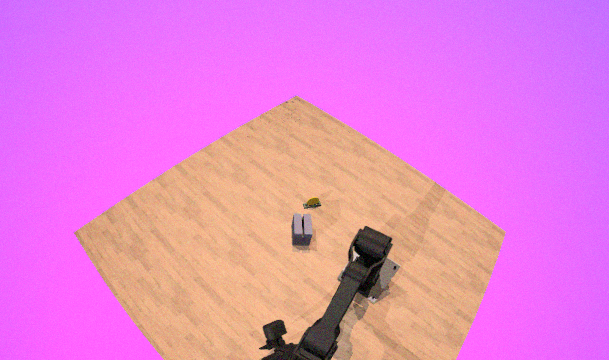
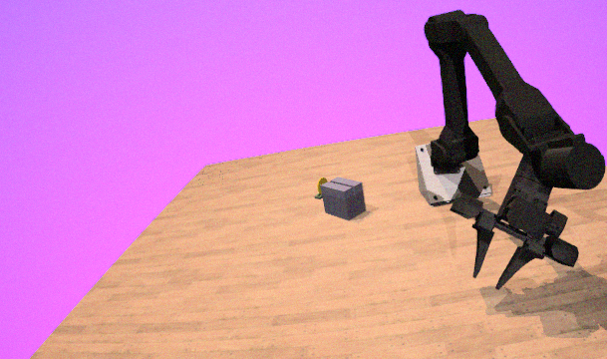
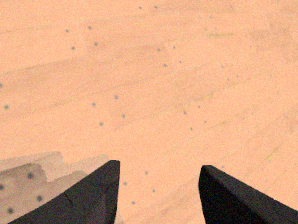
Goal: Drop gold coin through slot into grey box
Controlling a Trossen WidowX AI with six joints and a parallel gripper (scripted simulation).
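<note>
Now: the gold coin 540 mm to the right of my gripper tip, 280 mm ahead of it and 30 mm below it.
</note>
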